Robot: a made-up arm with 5 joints. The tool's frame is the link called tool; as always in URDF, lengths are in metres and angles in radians. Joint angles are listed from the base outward. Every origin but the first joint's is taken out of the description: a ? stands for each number. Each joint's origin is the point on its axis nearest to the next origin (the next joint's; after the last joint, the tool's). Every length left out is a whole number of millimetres.
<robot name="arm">
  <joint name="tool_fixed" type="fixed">
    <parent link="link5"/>
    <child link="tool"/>
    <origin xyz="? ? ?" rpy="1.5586 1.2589 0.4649"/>
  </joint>
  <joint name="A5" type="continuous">
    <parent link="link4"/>
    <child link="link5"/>
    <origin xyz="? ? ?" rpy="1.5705 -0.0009 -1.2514"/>
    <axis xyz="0 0 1"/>
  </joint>
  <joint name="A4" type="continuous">
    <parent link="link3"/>
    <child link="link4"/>
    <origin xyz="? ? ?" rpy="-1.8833 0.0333 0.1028"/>
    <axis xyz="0 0 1"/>
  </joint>
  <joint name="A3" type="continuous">
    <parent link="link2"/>
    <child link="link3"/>
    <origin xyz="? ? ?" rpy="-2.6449 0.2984 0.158"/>
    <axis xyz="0 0 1"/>
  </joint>
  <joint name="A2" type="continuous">
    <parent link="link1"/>
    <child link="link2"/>
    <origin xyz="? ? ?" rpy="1.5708 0 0"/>
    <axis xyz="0 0 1"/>
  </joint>
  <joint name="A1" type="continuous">
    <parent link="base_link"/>
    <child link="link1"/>
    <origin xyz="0.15 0.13 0.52" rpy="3.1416 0 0"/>
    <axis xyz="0 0 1"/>
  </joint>
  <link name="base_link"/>
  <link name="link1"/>
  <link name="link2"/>
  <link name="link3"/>
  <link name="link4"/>
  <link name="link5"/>
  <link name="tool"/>
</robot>
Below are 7 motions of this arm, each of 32 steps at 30 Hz.
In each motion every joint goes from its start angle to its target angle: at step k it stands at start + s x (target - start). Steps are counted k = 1, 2, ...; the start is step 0. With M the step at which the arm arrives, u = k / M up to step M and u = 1 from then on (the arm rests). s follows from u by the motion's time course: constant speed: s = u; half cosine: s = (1 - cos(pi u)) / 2; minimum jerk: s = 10 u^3 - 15 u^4 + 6 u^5.
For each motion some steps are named. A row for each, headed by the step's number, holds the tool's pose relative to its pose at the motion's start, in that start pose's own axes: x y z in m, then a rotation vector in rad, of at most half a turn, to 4 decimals.
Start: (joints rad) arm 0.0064 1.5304 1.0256 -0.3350 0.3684
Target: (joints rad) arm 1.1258 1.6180 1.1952 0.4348 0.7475
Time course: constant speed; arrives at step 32
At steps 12, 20, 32:
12: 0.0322 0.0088 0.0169 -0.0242 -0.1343 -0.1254
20: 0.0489 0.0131 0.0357 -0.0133 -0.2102 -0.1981
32: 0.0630 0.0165 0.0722 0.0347 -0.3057 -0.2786

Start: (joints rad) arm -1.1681 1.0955 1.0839 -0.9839 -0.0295
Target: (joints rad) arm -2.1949 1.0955 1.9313 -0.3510 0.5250
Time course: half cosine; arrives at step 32
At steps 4, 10, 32:
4: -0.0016 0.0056 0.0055 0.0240 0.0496 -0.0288
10: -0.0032 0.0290 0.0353 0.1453 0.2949 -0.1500
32: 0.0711 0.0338 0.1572 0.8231 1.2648 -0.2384

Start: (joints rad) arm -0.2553 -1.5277 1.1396 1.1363 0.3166
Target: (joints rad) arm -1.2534 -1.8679 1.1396 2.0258 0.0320
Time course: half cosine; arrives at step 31
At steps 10, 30, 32:
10: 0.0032 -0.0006 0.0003 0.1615 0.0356 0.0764
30: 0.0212 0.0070 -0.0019 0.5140 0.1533 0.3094
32: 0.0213 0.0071 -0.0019 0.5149 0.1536 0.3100

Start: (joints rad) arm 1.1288 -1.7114 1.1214 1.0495 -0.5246
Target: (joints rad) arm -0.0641 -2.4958 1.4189 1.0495 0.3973
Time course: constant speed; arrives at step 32
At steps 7, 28, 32:
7: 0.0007 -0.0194 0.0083 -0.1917 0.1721 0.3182
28: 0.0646 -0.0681 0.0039 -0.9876 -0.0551 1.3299
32: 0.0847 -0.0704 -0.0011 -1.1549 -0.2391 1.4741

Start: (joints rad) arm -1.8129 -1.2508 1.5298 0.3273 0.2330
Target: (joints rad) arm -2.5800 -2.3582 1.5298 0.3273 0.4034
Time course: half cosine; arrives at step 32
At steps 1, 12, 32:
1: -0.0002 -0.0001 0.0000 0.0002 -0.0008 0.0030
12: -0.0261 -0.0189 -0.0112 -0.0158 -0.1283 0.3879
32: -0.0180 -0.0992 -0.0671 -0.3498 -0.5357 1.1738

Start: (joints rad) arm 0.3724 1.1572 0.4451 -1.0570 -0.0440
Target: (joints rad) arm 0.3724 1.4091 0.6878 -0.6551 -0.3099
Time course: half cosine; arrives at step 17
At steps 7, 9, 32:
7: -0.0020 0.0005 -0.0038 0.0820 0.0527 -0.1038
9: -0.0031 0.0007 -0.0058 0.1198 0.0758 -0.1606
32: -0.0064 0.0014 -0.0112 0.2024 0.1212 -0.3137

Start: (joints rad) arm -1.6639 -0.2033 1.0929 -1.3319 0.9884
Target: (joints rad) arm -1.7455 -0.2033 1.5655 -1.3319 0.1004
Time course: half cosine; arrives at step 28
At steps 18, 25, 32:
18: -0.0252 -0.0230 -0.0018 0.8577 -0.3084 0.1509
25: -0.0314 -0.0257 -0.0050 1.1665 -0.3991 0.2146
32: -0.0320 -0.0258 -0.0053 1.2006 -0.4084 0.2219

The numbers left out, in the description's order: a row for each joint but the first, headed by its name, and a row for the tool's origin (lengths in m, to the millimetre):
tool: -0.014 -0.042 0
A5: -0.028 -0.043 0
A4: -0.026 0.137 0
A3: -0.006 0.001 0
A2: 0.04 -0.057 0

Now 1 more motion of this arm.
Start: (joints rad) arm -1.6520 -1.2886 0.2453 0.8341 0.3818
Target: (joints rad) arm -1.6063 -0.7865 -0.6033 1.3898 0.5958
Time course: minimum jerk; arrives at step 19
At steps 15, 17, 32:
15: 0.0647 -0.0306 0.1184 1.0124 -0.0312 -0.5819
17: 0.0641 -0.0376 0.1241 1.0836 -0.0318 -0.5853
32: 0.0639 -0.0388 0.1250 1.0961 -0.0319 -0.5855

